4 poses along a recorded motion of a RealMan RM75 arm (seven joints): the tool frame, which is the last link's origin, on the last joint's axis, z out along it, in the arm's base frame.
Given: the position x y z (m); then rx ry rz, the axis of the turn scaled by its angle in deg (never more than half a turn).
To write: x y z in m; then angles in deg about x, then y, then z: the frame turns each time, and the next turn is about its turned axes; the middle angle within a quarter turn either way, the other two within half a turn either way. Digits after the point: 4 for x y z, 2 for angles.
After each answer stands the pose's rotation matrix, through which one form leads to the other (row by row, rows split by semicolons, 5 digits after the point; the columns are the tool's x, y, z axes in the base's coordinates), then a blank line. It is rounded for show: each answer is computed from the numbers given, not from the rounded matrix.
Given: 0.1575 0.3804 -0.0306 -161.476 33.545 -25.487
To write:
0.1575 0.3804 -0.0306 -170.27 19.71 21.78
0.87420 -0.34926 0.33732; -0.41859 -0.89415 0.15902; 0.24608 -0.28022 -0.92786

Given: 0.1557 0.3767 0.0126 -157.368 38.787 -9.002
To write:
0.1557 0.3767 0.0126 -164.17 10.23 26.27
0.88250 -0.43552 0.17752; -0.46919 -0.84131 0.26843; 0.03245 -0.32018 -0.94680

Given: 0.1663 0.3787 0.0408 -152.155 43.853 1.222
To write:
0.1663 0.3787 0.0408 -158.90 5.04 31.22
0.85191 -0.51626 0.08785; -0.51057 -0.78150 0.35857; -0.11646 -0.35032 -0.92936

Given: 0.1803 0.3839 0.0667 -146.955 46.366 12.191
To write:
0.1803 0.3839 0.0667 -153.05 -0.80 35.21
0.81693 -0.57657 -0.01393; -0.50885 -0.73194 0.45314; -0.27146 -0.36310 -0.89133

